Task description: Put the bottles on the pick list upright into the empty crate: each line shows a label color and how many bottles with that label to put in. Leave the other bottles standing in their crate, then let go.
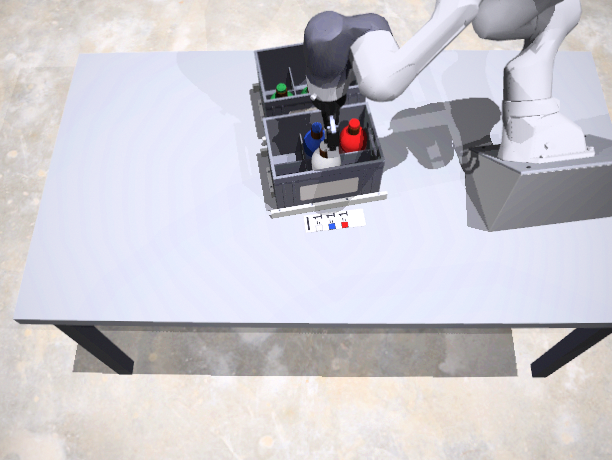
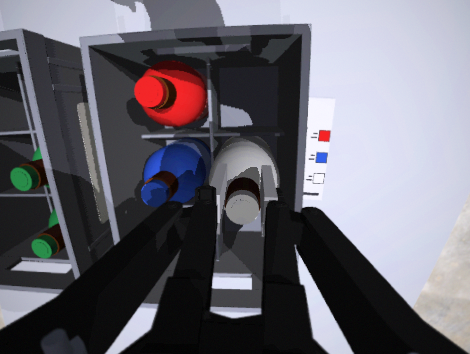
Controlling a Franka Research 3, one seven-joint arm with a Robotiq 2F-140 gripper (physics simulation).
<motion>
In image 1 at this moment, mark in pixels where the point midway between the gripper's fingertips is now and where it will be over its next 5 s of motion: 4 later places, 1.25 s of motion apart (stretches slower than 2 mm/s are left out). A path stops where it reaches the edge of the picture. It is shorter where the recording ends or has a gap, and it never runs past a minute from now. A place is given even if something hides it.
The gripper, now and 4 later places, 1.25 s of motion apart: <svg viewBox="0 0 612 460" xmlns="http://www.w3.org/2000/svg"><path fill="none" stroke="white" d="M332 150L333 155L333 159L331 153L327 136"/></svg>
</motion>
